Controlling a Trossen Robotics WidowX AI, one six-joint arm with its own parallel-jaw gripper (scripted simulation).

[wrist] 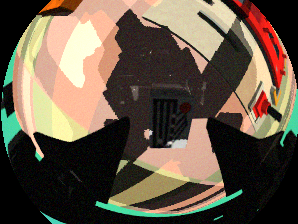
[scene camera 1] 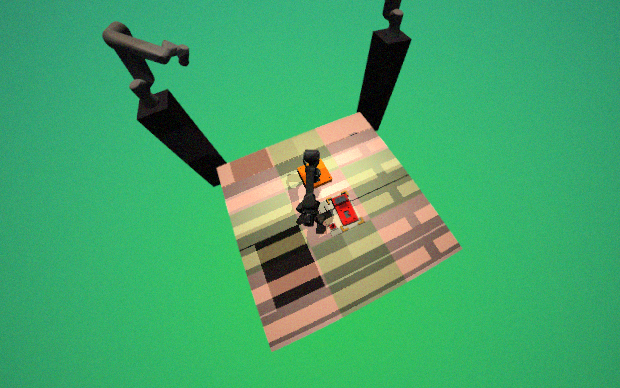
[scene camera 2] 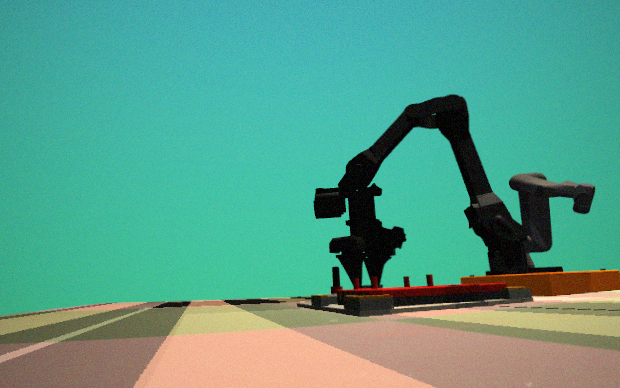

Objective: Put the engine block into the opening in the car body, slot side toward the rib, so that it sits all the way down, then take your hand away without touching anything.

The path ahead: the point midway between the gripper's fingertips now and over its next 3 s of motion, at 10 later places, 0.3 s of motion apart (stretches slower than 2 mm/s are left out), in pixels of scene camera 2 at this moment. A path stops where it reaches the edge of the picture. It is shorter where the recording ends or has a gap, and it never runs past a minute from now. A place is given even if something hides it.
My gripper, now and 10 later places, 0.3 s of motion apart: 367,290; 368,289; 367,280; 364,266; 363,253; 364,239; 364,232; 361,232; 359,235; 358,237; 358,239
